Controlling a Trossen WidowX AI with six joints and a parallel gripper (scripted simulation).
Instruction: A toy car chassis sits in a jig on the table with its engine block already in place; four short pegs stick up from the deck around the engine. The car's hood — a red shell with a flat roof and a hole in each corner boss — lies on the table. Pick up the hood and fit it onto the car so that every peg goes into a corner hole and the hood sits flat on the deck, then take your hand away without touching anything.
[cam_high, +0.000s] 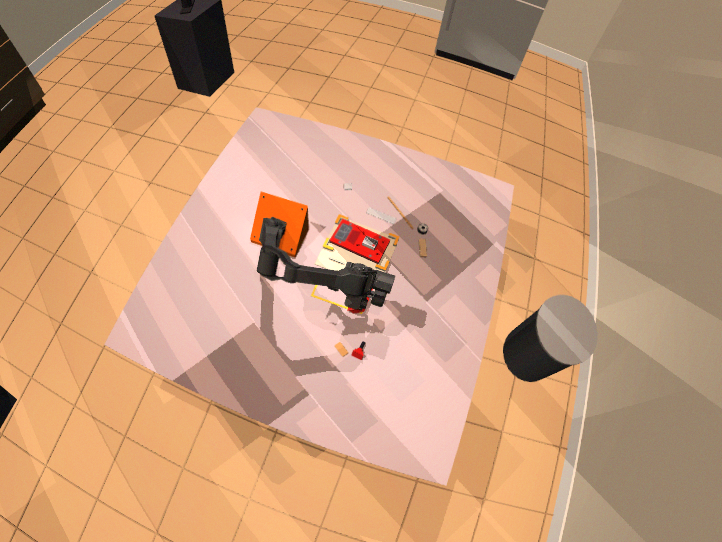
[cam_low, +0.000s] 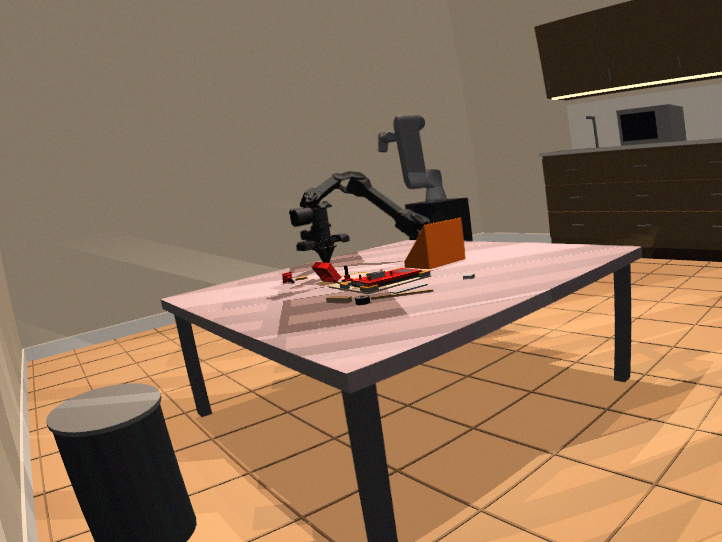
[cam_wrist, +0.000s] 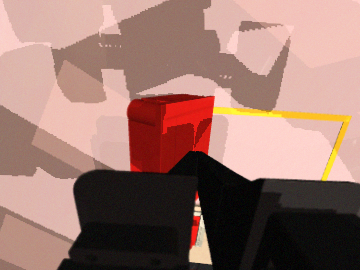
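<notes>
The red hood lies 1 cm ahead of my gripper tip, 1 cm to the left of it and 2 cm below it. Round my gripper tip: black ring 12 cm ahead, 40 cm to the left, 4 cm below; then grey engine block 4 cm behind, 24 cm to the left, 3 cm below; then wooden block 2 cm ahead, 17 cm to the right, 5 cm below.
</notes>
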